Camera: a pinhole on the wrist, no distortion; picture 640 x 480 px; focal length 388.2 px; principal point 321.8 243.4 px. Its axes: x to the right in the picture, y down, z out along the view. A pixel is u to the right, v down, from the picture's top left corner.
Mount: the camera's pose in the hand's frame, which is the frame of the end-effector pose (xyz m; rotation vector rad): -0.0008 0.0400 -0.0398 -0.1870 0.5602 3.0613
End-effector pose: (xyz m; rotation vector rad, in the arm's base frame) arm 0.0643 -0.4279 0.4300 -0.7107 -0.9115 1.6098
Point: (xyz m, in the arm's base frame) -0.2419 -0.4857 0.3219
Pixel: 271 98
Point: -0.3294 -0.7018 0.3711
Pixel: 432 176
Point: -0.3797 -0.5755 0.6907
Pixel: 301 405
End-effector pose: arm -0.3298 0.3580 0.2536 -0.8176 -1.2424 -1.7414
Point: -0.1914 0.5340 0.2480
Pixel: 465 297
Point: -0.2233 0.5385 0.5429
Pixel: 85 199
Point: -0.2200 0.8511 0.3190
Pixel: 360 390
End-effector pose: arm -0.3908 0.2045 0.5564 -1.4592 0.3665 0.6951
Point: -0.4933 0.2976 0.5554
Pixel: 419 330
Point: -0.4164 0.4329 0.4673
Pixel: 139 326
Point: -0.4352 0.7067 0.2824
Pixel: 93 241
